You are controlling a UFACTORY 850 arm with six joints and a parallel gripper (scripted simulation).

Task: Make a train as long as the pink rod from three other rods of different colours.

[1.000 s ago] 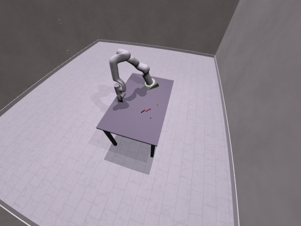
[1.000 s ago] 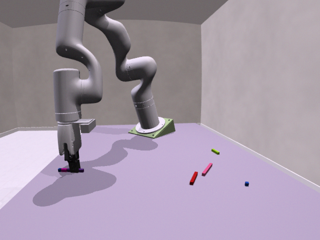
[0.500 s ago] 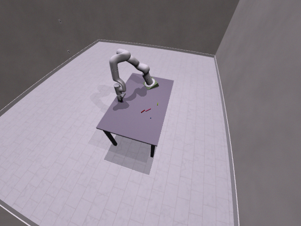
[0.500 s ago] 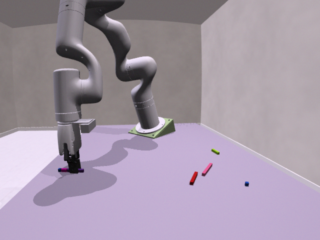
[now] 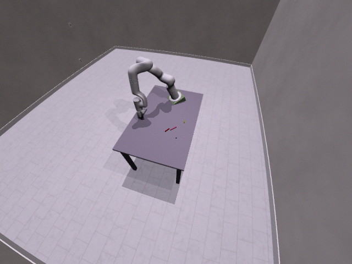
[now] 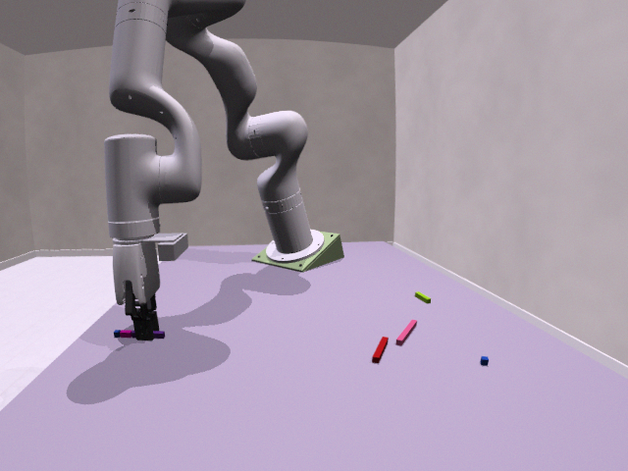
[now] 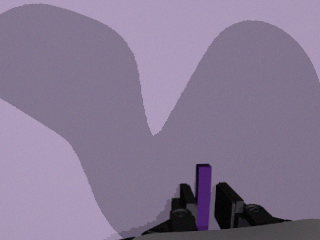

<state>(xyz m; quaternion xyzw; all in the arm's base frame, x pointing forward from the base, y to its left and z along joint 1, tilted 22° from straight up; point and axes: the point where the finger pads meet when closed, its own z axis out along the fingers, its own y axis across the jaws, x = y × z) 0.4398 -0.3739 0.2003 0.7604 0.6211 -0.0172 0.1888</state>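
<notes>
My hand is 20 mm above the purple rod. The rest, counted from my hand: magenta rod 40 mm to the right, 20 mm below, 10 mm behind; pink rod 430 mm to the left, 130 mm ahead, 20 mm below; red rod 360 mm to the left, 160 mm ahead, 20 mm below.
</notes>
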